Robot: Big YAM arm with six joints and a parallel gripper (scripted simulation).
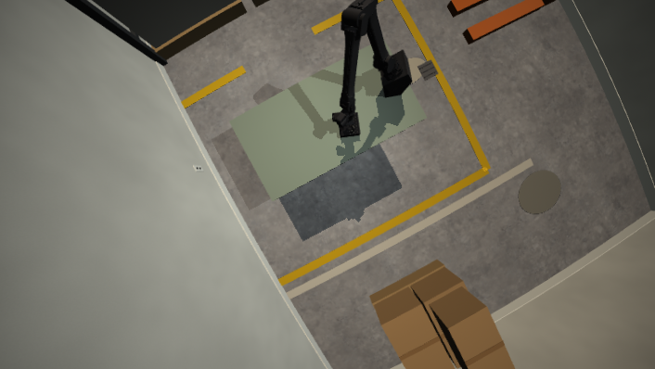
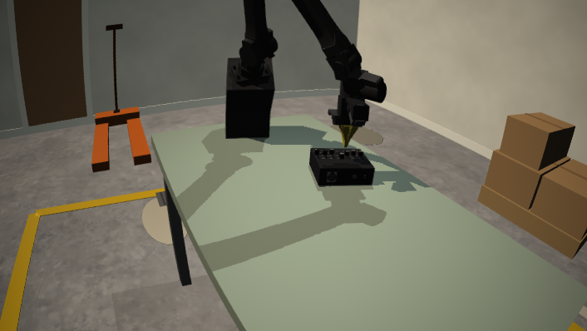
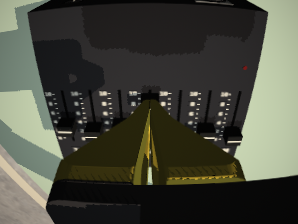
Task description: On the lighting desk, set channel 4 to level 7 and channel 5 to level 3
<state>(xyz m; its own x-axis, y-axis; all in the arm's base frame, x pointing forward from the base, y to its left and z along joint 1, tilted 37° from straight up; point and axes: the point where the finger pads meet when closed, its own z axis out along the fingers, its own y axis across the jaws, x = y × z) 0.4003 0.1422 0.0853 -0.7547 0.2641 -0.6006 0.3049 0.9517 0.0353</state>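
Right now the channel 4 fader cap is 4 cm below my hand, 2 cm behind it and 1 cm to the left of it. From my hand the other things lie so: master fader cap (7 cm behind, 4 cm to the right, 4 cm below); channel 6 fader cap (6 cm behind, 4 cm below, 2 cm to the right); channel 5 fader cap (6 cm behind, 4 cm below).
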